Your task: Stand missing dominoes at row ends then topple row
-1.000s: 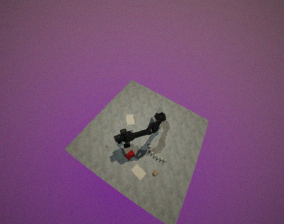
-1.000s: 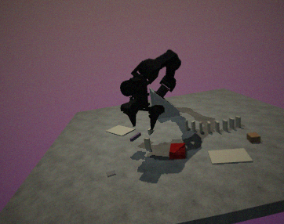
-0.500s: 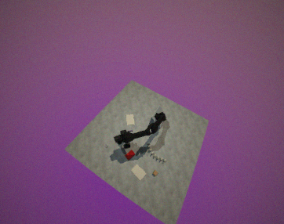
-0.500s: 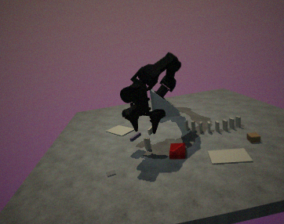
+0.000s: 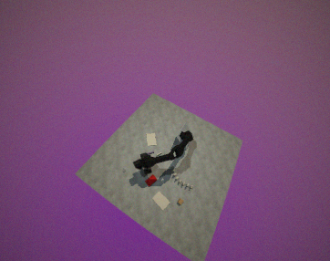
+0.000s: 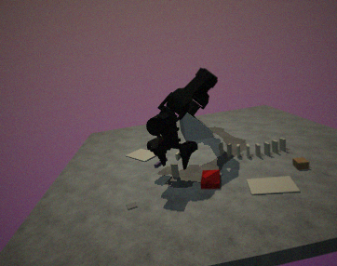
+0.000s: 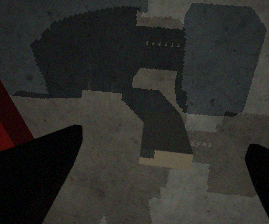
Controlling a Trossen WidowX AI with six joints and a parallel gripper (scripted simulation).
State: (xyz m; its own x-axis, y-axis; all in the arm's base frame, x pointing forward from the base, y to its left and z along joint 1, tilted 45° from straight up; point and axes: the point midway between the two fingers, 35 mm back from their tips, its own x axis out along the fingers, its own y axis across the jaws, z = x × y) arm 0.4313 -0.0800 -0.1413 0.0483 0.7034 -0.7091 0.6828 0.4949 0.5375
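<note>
Right now the purple piece is 14 cm behind my gripper tip, 4 cm to the right of it and 3 cm below it. From my gripper tip the other things lie so: flat grey piece: 16 cm to the right, 14 cm ahead, 4 cm below; red block: 11 cm to the left, 8 cm ahead, 3 cm below; pale flat sheet: 28 cm behind, 12 cm to the right, 4 cm below.
</note>
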